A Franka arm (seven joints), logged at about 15 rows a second.
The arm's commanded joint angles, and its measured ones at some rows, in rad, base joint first. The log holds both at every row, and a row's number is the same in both.
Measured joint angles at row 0:
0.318 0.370 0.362 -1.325 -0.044 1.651 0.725
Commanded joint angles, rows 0 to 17:
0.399 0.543 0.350 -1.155 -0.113 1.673 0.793
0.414 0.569 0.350 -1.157 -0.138 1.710 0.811
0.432 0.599 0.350 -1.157 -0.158 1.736 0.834
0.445 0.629 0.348 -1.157 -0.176 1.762 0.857
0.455 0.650 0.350 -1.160 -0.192 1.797 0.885
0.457 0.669 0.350 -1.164 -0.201 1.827 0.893
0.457 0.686 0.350 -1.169 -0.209 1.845 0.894
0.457 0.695 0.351 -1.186 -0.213 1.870 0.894
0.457 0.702 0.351 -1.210 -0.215 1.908 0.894
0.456 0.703 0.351 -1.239 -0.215 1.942 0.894
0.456 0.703 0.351 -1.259 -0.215 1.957 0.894
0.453 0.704 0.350 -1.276 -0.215 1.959 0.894
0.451 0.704 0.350 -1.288 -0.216 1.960 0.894
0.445 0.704 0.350 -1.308 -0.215 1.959 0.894
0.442 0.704 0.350 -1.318 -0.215 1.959 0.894
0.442 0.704 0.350 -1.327 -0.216 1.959 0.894
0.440 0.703 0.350 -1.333 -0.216 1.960 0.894
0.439 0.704 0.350 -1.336 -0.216 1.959 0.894
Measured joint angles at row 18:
0.443 0.721 0.347 -1.311 -0.193 1.947 0.864
